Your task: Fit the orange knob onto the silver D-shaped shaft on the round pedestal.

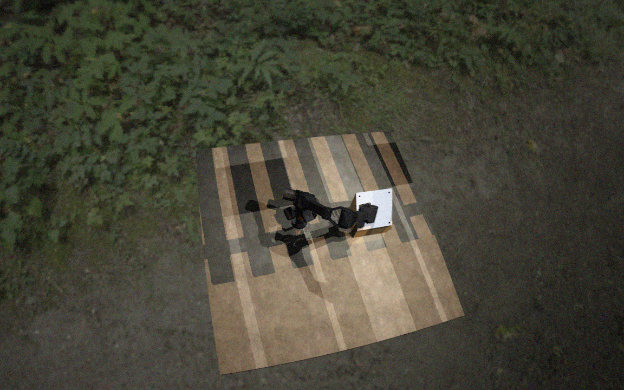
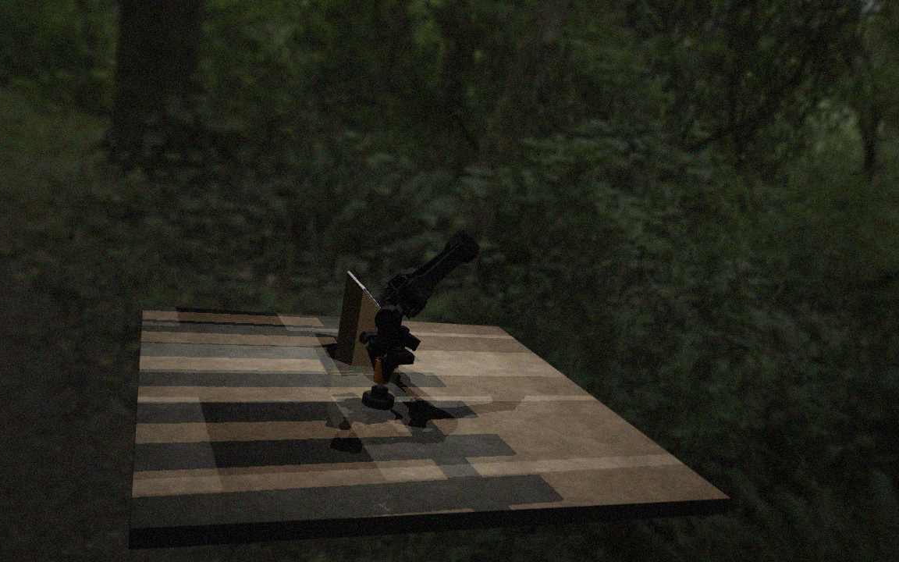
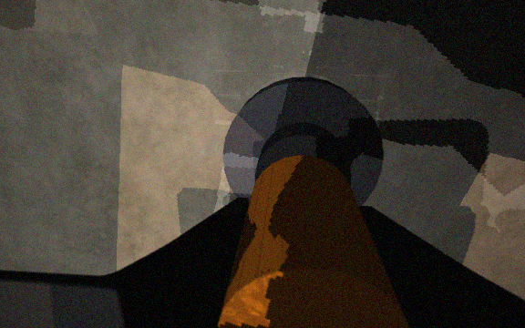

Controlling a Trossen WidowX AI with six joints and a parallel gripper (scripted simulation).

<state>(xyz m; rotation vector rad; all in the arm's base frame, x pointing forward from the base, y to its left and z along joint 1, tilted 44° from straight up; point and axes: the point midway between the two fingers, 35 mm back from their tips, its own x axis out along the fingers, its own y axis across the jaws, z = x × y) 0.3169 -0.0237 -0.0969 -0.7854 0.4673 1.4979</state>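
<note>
The orange knob is 3 cm above my gripper tip. Also, from my gripper tip: round dark pedestal: 4 cm below.
</note>
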